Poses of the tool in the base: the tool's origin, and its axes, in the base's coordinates. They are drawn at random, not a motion.
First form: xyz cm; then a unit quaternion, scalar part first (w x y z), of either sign.
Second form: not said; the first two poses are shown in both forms.
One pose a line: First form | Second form
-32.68 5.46 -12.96 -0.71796 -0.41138 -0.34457 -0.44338 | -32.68 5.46 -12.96 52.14 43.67 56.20
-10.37 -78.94 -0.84 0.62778 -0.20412 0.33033 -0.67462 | -10.37 -78.94 -0.84 -26.81 43.38 -88.60
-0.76 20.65 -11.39 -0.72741 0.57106 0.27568 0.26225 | -0.76 20.65 -11.39 -72.12 -34.82 -33.12
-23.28 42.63 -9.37 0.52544 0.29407 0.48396 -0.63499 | -23.28 42.63 -9.37 40.30 66.33 -87.02
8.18 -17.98 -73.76 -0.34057 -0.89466 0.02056 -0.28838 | 8.18 -17.98 -73.76 133.38 -3.07 42.99
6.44 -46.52 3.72 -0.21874 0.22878 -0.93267 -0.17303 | 6.44 -46.52 3.72 -36.28 147.89 27.44
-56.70 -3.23 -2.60 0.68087 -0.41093 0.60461 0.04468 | -56.70 -3.23 -2.60 -52.84 77.74 5.75
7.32 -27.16 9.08 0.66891 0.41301 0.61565 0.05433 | 7.32 -27.16 9.08 53.36 79.54 7.02
